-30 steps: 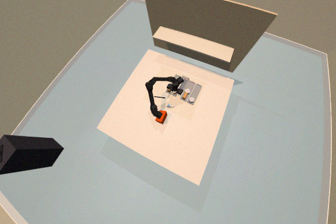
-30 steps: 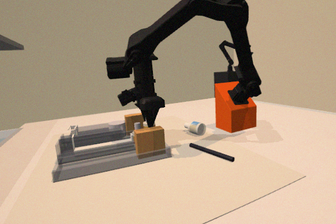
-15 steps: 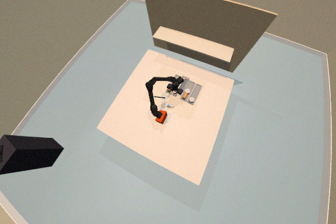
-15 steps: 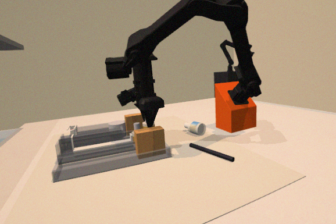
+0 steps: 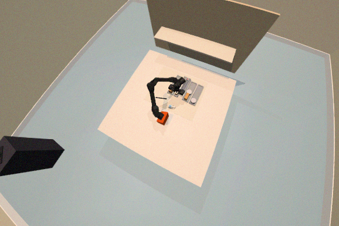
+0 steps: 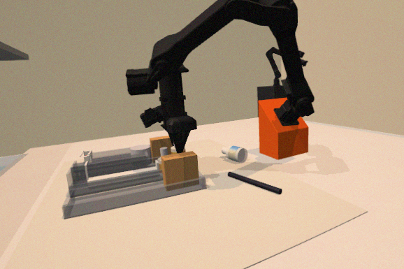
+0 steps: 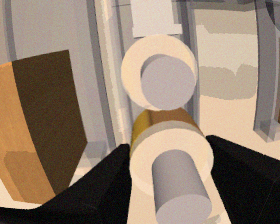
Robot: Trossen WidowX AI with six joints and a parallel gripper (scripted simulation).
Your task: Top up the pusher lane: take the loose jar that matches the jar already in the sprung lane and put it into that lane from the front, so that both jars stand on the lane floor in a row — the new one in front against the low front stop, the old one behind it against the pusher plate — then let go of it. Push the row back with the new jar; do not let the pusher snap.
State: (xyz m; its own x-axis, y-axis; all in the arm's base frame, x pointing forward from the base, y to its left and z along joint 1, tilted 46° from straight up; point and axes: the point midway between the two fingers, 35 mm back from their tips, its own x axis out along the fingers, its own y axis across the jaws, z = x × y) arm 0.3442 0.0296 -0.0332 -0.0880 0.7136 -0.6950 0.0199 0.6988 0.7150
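My gripper tip is 140 mm short of the grey lane rack, 30 mm to the left of it and 40 mm above it. Round my gripper tip: pale pusher plate 140 mm ahead, 30 mm to the right, 10 mm below; then black rod 130 mm behind, 140 mm to the left, 50 mm below; then blue-banded jar 170 mm behind, 30 mm to the right, 40 mm below.
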